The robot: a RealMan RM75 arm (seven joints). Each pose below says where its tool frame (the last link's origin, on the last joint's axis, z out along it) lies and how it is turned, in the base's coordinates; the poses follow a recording.
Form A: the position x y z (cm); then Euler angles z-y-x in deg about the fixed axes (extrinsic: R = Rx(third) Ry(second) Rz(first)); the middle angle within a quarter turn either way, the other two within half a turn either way.
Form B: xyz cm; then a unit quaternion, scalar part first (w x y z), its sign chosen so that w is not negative. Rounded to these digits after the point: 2 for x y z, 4 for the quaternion.
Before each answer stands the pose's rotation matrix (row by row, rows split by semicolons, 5 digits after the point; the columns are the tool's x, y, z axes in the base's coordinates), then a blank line. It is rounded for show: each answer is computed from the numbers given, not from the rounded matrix.
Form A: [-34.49 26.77 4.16 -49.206 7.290 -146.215]
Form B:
0.64806 0.75094 0.12689; 0.58312 -0.59643 0.55158; 0.48989 -0.28347 -0.82441

[-34.49 26.77 4.16 0.2383 -0.8759 -0.3808 -0.1760]
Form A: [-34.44 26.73 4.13 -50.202 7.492 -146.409]
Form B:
0.63462 0.76175 0.13039; 0.59383 -0.58862 0.54854; 0.49460 -0.27068 -0.82590

[-34.44 26.73 4.13 0.2346 -0.8731 -0.3882 -0.1790]
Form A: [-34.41 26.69 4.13 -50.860 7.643 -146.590]
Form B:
0.62561 0.76872 0.13300; 0.60121 -0.58371 0.54573; 0.49715 -0.26146 -0.82734

[-34.41 26.69 4.13 0.2316 -0.8713 -0.3931 -0.1808]
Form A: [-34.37 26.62 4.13 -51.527 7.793 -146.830]
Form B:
0.61640 0.77567 0.13559; 0.60917 -0.57885 0.54207; 0.49896 -0.25153 -0.82932

[-34.37 26.62 4.13 0.2282 -0.8696 -0.3981 -0.1824]
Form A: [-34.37 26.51 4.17 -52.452 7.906 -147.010]
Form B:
0.60363 0.78531 0.13755; 0.61937 -0.57054 0.53932; 0.50201 -0.24036 -0.83079

[-34.37 26.51 4.17 0.2249 -0.8667 -0.4052 -0.1845]
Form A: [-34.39 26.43 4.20 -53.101 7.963 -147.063]
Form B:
0.59462 0.79198 0.13853; 0.62593 -0.56414 0.53847; 0.50461 -0.23347 -0.83118

[-34.39 26.43 4.20 0.2232 -0.8646 -0.4100 -0.1860]
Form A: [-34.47 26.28 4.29 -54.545 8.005 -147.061]
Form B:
0.57441 0.80663 0.13926; 0.63971 -0.54850 0.53845; 0.51071 -0.22021 -0.83107

[-34.47 26.28 4.29 0.2207 -0.8594 -0.4208 -0.1891]
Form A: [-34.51 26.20 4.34 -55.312 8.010 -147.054]
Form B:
0.56355 0.81424 0.13935; 0.64690 -0.53990 0.53854; 0.51374 -0.21336 -0.83100

[-34.51 26.20 4.34 0.2195 -0.8565 -0.4265 -0.1906]
